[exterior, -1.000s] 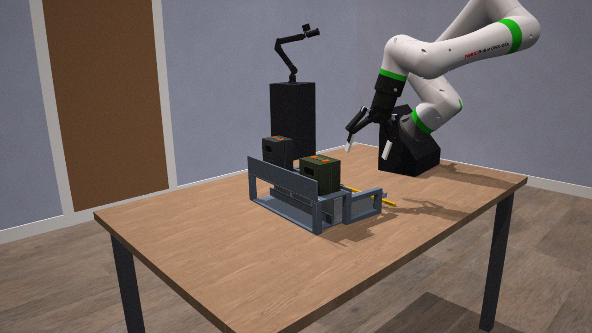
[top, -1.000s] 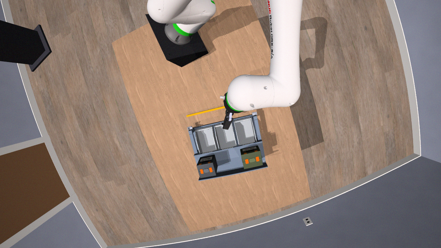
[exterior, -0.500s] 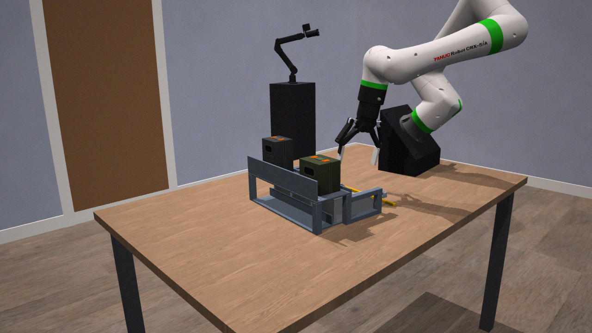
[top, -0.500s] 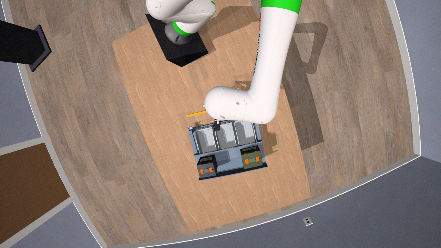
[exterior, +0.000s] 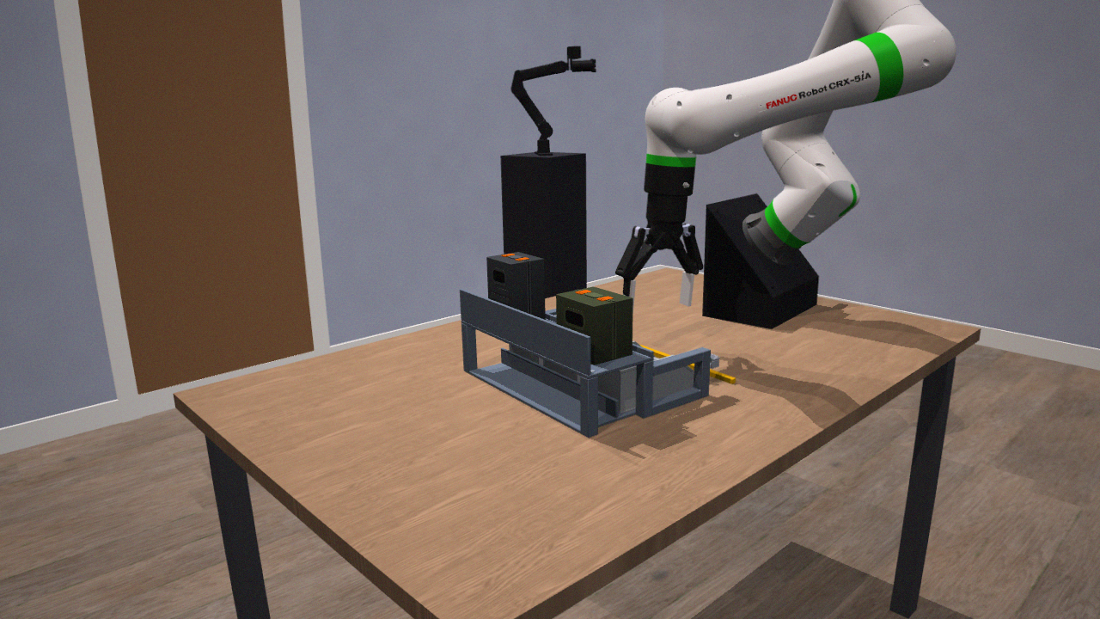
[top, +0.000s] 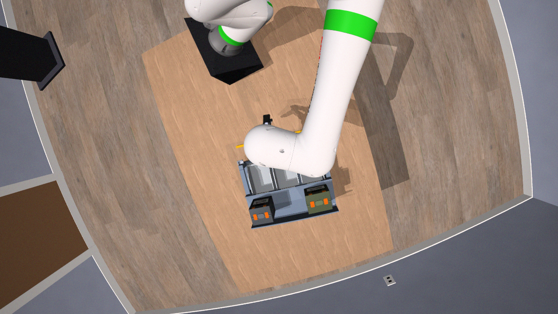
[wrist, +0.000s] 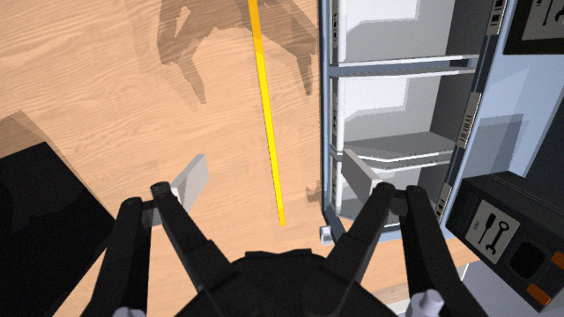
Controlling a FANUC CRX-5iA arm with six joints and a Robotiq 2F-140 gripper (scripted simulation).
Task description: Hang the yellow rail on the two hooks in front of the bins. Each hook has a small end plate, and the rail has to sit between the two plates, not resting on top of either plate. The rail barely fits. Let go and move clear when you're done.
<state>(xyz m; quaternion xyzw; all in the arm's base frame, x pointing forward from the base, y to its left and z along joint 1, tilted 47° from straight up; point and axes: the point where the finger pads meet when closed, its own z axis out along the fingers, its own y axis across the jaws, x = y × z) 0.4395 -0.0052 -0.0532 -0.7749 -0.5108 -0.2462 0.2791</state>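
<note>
Right now the yellow rail is 10 cm below my hand and 1 cm to the left of it. From my hand the other things lie so: black box (23 cm ahead, 17 cm to the right, 5 cm above); then green box (30 cm ahead, 5 cm to the left, 4 cm above).
</note>
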